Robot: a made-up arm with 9 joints. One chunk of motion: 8 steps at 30 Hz.
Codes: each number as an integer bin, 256 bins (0 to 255) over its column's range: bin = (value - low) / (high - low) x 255, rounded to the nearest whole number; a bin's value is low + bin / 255 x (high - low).
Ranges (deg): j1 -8..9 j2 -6..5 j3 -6..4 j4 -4..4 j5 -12..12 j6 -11..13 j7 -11..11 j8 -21..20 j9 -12..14
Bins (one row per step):
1: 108 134 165 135 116 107 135 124 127
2: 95 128 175 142 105 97 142 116 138
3: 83 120 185 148 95 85 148 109 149
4: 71 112 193 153 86 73 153 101 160
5: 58 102 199 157 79 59 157 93 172
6: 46 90 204 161 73 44 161 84 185
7: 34 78 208 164 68 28 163 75 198
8: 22 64 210 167 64 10 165 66 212
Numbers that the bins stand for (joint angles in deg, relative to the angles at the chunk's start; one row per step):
1: -0.80 -0.22 0.47 0.24 -1.08 -0.93 0.65 -1.06 0.95
2: -1.67 -0.48 0.86 0.45 -2.12 -1.87 1.25 -2.35 2.07
3: -2.47 -0.82 1.25 0.64 -3.06 -3.00 1.77 -3.47 3.19
4: -3.27 -1.17 1.57 0.80 -3.91 -4.13 2.20 -4.76 4.31
5: -4.13 -1.60 1.80 0.93 -4.56 -5.45 2.55 -6.05 5.54
6: -4.93 -2.12 2.00 1.05 -5.13 -6.86 2.89 -7.49 6.86
7: -5.73 -2.64 2.16 1.15 -5.60 -8.36 3.06 -8.94 8.19
8: -6.53 -3.24 2.24 1.24 -5.98 -10.06 3.24 -10.39 9.62

